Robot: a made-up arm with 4 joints. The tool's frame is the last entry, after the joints.
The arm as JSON. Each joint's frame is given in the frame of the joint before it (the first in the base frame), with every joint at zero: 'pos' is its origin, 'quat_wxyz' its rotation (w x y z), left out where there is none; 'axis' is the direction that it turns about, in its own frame. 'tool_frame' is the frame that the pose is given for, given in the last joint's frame.
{
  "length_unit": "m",
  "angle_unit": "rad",
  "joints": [
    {
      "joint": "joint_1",
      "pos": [
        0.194,
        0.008,
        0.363
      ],
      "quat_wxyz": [
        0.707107,
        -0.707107,
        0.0,
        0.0
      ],
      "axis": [
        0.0,
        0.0,
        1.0
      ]
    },
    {
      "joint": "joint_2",
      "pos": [
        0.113,
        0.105,
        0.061
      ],
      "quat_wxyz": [
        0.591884,
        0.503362,
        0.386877,
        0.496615
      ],
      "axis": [
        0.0,
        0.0,
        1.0
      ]
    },
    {
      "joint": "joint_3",
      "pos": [
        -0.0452,
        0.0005,
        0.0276
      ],
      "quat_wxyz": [
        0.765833,
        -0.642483,
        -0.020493,
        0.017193
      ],
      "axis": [
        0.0,
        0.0,
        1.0
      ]
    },
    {
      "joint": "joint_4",
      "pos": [
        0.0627,
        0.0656,
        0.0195
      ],
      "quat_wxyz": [
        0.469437,
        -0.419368,
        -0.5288,
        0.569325
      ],
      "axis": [
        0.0,
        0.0,
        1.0
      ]
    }
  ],
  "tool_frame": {
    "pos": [
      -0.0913,
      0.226,
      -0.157
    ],
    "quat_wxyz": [
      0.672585,
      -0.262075,
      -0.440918,
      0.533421
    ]
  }
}
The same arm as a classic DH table. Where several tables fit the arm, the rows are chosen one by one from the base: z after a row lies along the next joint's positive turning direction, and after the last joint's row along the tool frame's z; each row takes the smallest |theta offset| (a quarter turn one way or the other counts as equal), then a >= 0, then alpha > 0; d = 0 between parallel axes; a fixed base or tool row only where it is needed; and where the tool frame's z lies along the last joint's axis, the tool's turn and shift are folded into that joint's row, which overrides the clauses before.
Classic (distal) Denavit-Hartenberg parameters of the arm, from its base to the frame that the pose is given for. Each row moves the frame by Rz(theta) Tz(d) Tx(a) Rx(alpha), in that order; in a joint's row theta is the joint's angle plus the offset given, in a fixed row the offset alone. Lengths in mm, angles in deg.
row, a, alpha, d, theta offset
base (fixed), 194, -90, 363, 0
joint_1, 126.9, 78.82, 51.7, 77.54
joint_2, -45.1, -80, 116.5, 5.57
joint_3, -51, 84.89, 29.2, -78.46
joint_4, 236.2, -61.72, -264.7, -83.4
tool (fixed), 0, 0, 68.4, -20.86

